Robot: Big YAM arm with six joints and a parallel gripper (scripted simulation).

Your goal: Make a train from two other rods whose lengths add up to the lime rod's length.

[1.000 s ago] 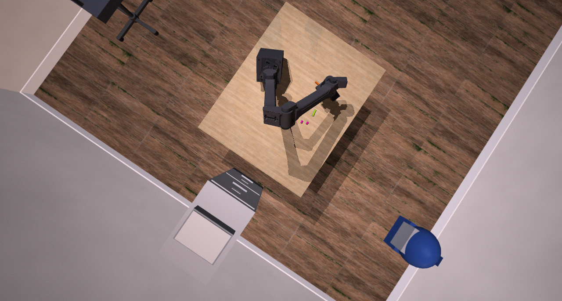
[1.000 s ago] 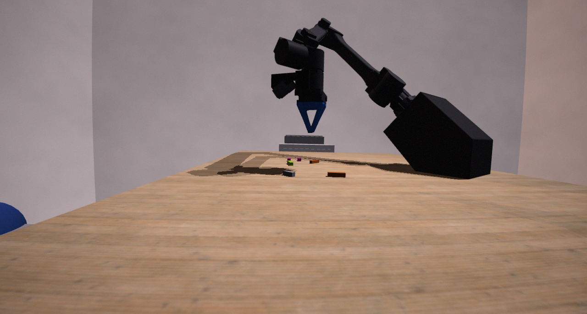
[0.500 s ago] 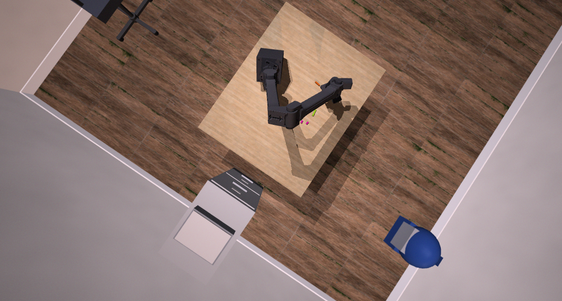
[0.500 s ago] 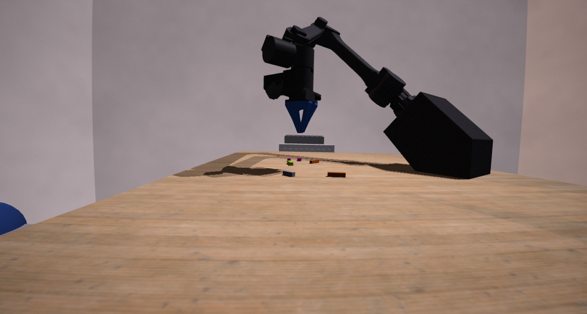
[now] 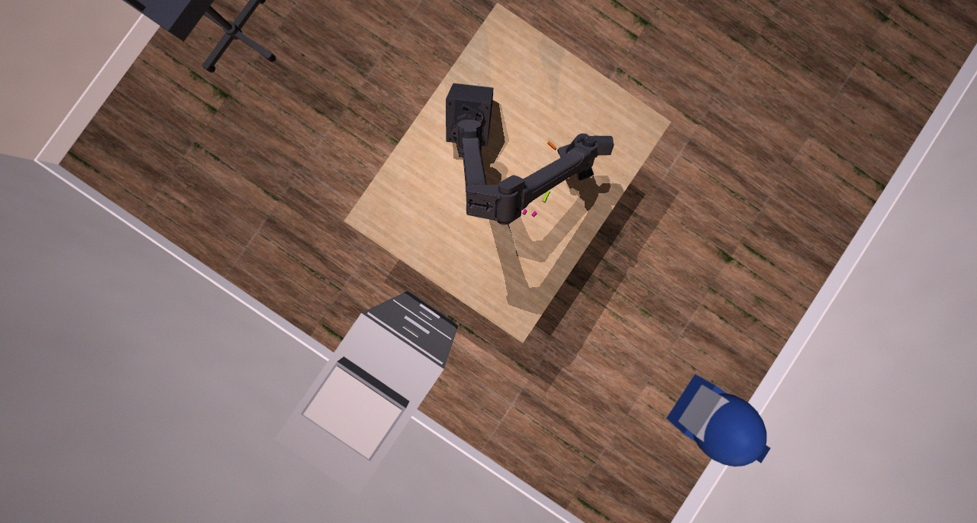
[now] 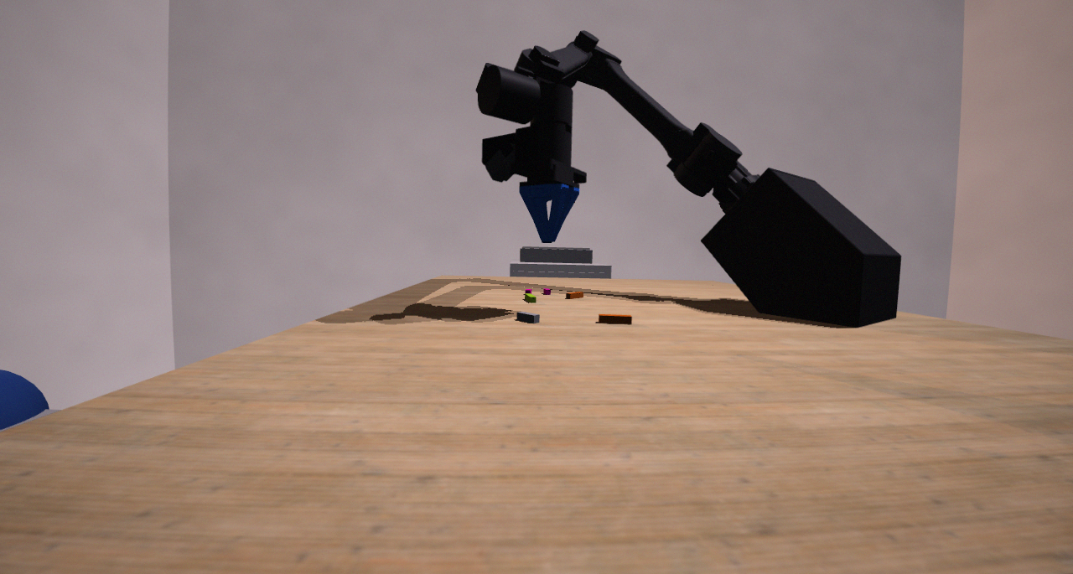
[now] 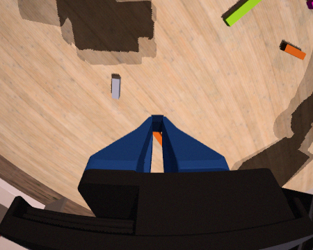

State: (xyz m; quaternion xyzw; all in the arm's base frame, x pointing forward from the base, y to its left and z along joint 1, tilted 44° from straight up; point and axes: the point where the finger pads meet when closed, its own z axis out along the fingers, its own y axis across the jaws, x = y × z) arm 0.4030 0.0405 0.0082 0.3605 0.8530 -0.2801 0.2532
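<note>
Right now my hand is 10 cm above the grey rod, 4 cm to the right of it and 4 cm short of it. The rest, counted from my hand: blue rod (right at my hand); then lime rod (14 cm to the right, 10 cm below, 2 cm behind).
</note>
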